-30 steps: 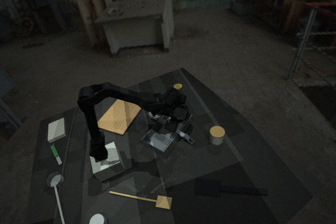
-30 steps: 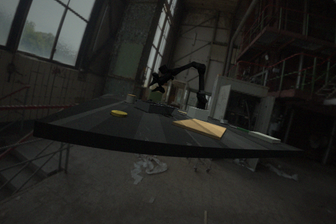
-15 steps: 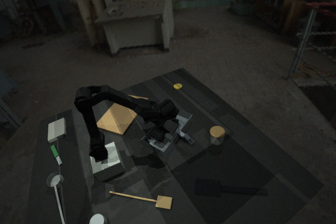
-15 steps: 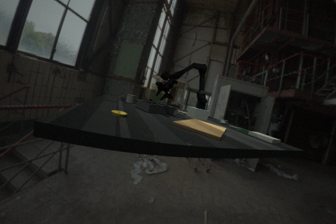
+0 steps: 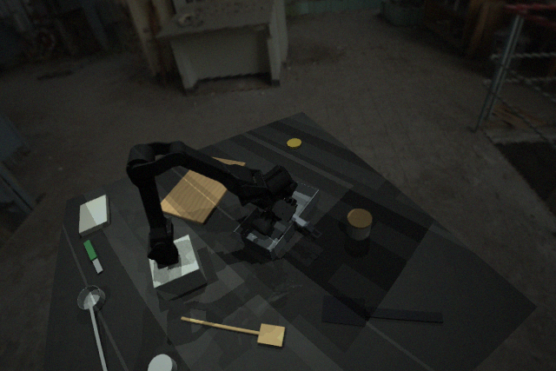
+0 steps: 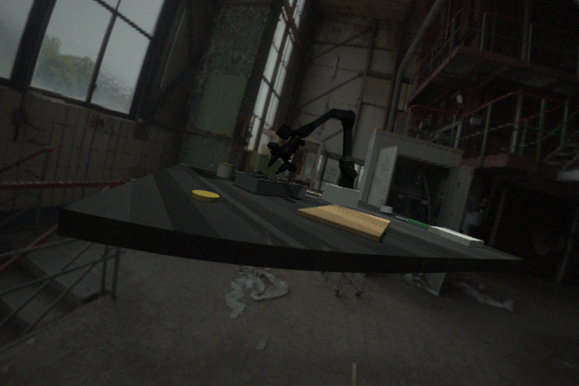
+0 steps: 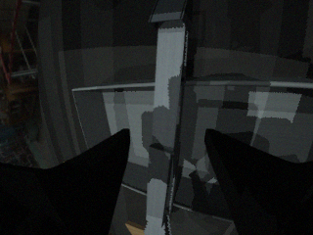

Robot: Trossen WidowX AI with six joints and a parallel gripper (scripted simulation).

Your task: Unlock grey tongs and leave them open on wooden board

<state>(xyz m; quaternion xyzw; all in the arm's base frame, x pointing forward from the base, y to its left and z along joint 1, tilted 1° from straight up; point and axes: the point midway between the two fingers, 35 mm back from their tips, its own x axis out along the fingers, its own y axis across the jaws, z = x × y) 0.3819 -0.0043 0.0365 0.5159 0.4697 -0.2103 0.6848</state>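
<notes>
Right now the roasting tin is 10 mm behind my gripper tip, 50 mm to the left of it and 60 mm below it. The rest, counted from my gripper tip: wooden board (240 mm behind, 370 mm to the left, 80 mm below); jar (210 mm ahead, 120 mm to the right, 60 mm below); dark spatula (90 mm ahead, 380 mm to the right, 90 mm below).
</notes>
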